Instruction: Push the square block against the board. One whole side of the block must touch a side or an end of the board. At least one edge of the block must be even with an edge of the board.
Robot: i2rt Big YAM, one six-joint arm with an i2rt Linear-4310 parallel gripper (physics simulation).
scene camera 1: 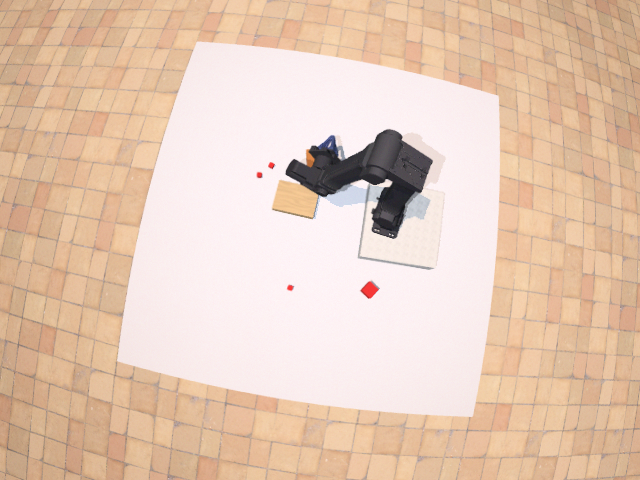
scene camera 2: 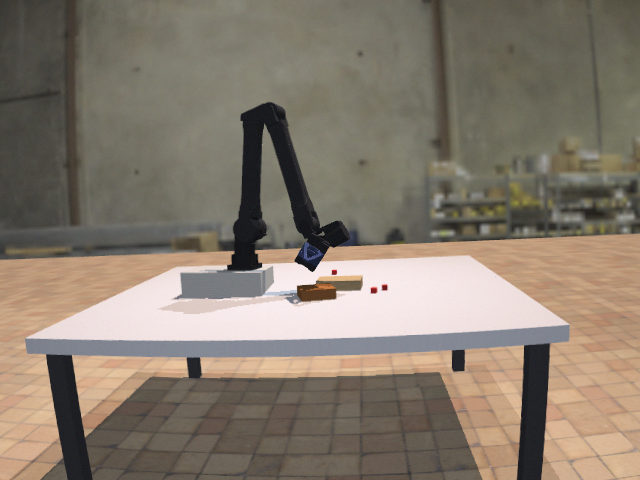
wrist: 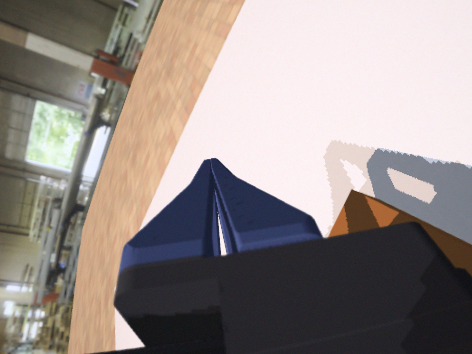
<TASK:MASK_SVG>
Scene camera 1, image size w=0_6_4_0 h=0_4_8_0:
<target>light wooden board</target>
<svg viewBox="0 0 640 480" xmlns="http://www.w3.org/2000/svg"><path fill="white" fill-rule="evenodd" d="M279 180L272 210L313 220L318 194L300 184Z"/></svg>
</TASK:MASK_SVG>
